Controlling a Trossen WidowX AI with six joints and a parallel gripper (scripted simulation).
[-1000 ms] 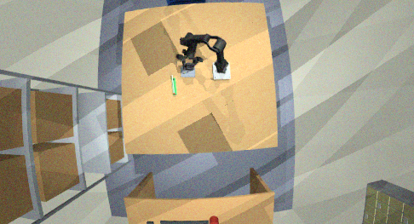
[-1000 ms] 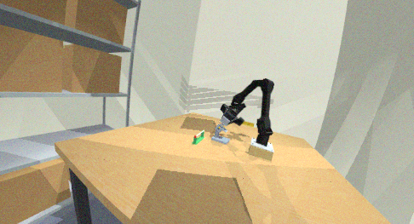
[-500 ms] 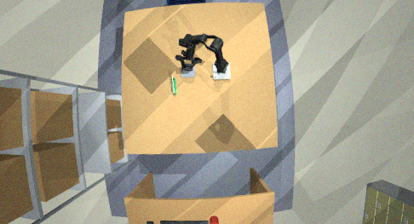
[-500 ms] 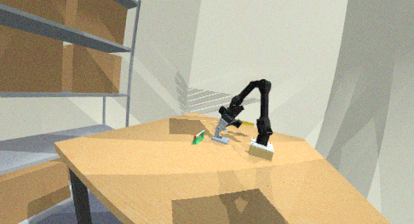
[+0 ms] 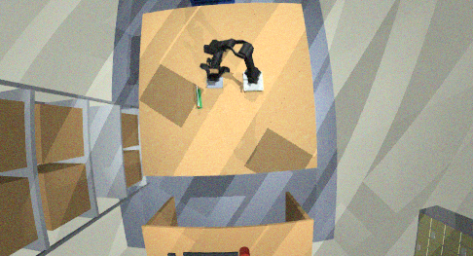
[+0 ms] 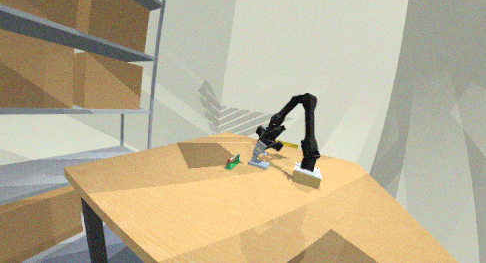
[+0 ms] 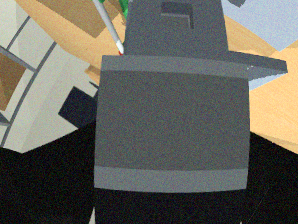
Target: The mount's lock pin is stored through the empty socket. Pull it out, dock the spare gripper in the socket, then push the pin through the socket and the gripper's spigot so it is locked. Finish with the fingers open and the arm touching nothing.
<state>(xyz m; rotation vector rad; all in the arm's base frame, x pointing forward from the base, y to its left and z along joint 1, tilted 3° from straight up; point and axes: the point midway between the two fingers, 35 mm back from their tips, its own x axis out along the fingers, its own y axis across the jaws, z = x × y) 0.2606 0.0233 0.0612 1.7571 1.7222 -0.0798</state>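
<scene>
Now: gripper tip 10 mm to the left of the spare gripper. Round my gripper tip: green holder: 100 mm ahead, 110 mm to the left, 100 mm below; then grey mount: 10 mm ahead, 10 mm to the right, 70 mm below.
</scene>
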